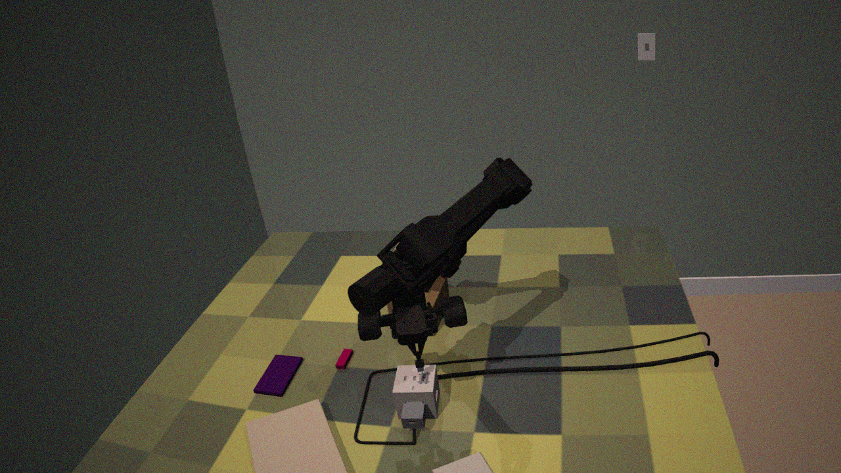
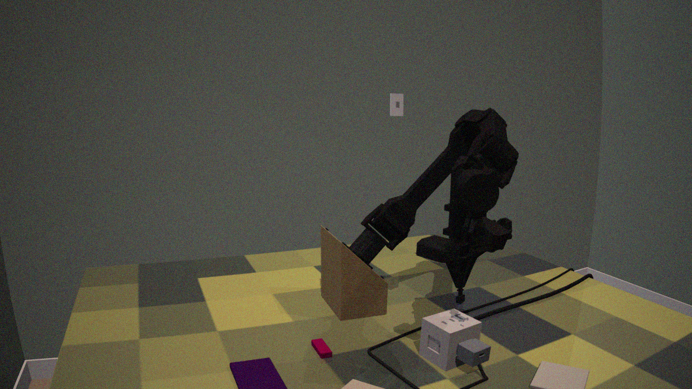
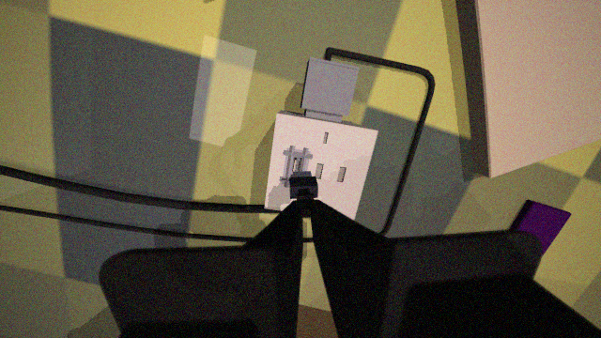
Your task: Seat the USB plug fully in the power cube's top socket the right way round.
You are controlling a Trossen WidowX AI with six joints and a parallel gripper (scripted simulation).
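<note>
Right now the black USB plug is 20 mm below my gripper tip. Round my gripper tip: small pink block 80 mm behind, 230 mm to the right, 130 mm below; purple flat card 10 mm ahead, 350 mm to the right, 130 mm below.
</note>
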